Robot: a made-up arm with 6 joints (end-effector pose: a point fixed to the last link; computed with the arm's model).
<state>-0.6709 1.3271 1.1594 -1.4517 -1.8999 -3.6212</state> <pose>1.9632 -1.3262 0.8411 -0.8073 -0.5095 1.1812</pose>
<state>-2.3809 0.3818 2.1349 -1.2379 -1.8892 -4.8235</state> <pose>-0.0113 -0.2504 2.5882 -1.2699 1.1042 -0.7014</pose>
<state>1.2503 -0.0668 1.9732 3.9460 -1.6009 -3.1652</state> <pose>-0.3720 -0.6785 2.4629 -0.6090 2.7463 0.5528</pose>
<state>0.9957 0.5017 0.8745 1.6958 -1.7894 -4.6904</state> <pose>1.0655 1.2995 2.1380 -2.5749 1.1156 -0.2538</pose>
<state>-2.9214 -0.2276 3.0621 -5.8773 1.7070 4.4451</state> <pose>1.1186 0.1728 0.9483 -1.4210 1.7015 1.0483</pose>
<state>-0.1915 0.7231 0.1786 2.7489 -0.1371 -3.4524</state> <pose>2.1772 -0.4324 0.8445 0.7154 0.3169 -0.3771</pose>
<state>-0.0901 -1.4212 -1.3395 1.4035 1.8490 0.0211</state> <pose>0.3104 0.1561 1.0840 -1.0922 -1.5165 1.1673</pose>
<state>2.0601 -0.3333 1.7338 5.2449 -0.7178 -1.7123</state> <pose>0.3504 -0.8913 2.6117 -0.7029 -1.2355 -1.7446</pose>
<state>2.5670 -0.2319 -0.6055 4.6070 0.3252 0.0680</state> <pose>-1.0922 0.7803 1.2839 0.4162 1.6264 1.4701</pose>
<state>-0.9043 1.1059 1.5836 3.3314 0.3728 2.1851</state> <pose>1.3864 -1.7841 1.8132 0.6685 -0.4767 -0.8769</pose>
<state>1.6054 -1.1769 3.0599 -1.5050 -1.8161 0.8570</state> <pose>-0.1503 -1.0679 -0.1948 -0.0966 -2.8512 -0.5321</pose>
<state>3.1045 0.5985 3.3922 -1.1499 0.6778 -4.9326</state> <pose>0.5965 0.0886 1.5686 2.7245 0.7960 0.1624</pose>
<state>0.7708 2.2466 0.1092 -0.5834 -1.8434 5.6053</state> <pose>0.2718 0.4070 -1.1242 0.4674 -2.1283 1.2719</pose>
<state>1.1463 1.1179 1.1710 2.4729 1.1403 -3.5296</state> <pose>0.8890 2.2314 1.1886 0.1768 1.5494 1.1116</pose>
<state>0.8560 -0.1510 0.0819 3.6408 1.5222 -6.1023</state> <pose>0.8552 0.8443 1.9350 1.8397 0.4687 -1.1078</pose>
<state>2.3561 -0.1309 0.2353 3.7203 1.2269 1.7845</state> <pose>-0.7820 0.9230 2.1241 -0.0436 0.9670 1.3109</pose>
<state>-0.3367 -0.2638 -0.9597 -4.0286 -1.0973 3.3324</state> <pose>1.0450 -0.5072 1.0022 0.3284 -0.3723 -1.0542</pose>
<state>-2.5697 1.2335 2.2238 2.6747 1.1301 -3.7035</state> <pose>-1.4625 -1.0349 2.0166 0.5581 -0.8218 -2.0411</pose>
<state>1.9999 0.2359 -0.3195 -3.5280 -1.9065 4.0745</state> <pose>-0.6162 1.5122 1.3175 0.5184 -1.0779 0.7929</pose>
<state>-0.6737 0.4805 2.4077 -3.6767 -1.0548 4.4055</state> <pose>-0.1742 0.0293 2.5340 -0.4261 -2.5930 -1.5934</pose>
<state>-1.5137 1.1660 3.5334 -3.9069 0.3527 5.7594</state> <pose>0.0470 -0.0112 1.7663 1.8907 0.2362 1.6450</pose>
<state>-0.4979 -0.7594 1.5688 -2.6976 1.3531 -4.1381</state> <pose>-1.2951 0.6117 2.1353 0.7205 -1.3325 -0.3292</pose>
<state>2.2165 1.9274 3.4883 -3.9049 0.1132 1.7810</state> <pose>-0.5758 0.7391 1.5785 -1.4222 -1.1031 -1.5718</pose>
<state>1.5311 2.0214 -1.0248 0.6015 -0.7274 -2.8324</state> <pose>0.0651 -0.1956 -0.1856 -1.1554 0.1784 -1.2915</pose>
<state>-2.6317 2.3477 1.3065 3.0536 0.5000 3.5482</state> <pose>-1.5430 -0.8722 -1.2745 1.6843 0.7215 -1.7354</pose>
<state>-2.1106 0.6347 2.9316 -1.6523 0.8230 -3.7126</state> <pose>0.0111 0.2934 2.2078 1.4265 1.2819 1.9950</pose>
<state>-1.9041 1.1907 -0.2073 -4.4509 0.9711 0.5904</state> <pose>-0.3776 -1.5620 -0.3212 -0.7075 0.6693 0.0762</pose>
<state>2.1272 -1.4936 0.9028 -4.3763 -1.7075 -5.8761</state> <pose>1.1636 -1.5284 1.1830 0.3370 0.4166 0.3460</pose>
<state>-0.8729 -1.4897 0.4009 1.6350 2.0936 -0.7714</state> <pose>-0.7808 1.1912 1.5976 -2.7073 -0.4916 0.7770</pose>
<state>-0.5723 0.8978 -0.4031 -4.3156 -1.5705 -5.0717</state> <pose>1.2904 -1.0435 0.1243 1.4286 -1.8244 -0.8550</pose>
